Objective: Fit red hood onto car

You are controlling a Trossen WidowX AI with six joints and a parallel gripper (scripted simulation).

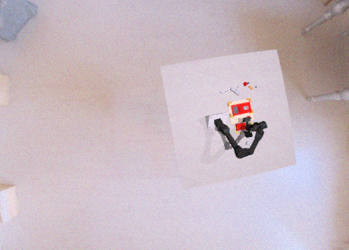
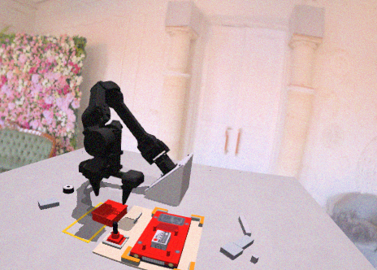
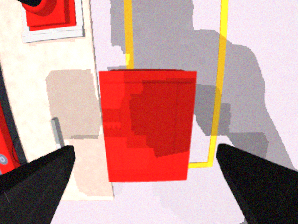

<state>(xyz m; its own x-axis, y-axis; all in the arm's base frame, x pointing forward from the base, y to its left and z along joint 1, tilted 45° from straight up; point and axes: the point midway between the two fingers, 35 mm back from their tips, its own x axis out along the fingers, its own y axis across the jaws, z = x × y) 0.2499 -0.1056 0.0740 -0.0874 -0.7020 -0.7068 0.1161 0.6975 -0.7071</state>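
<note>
My gripper tip is 4 cm above the red hood. The rest, counted from my gripper tip: grey engine block (9 cm ahead, 18 cm to the left, 3 cm below).
</note>
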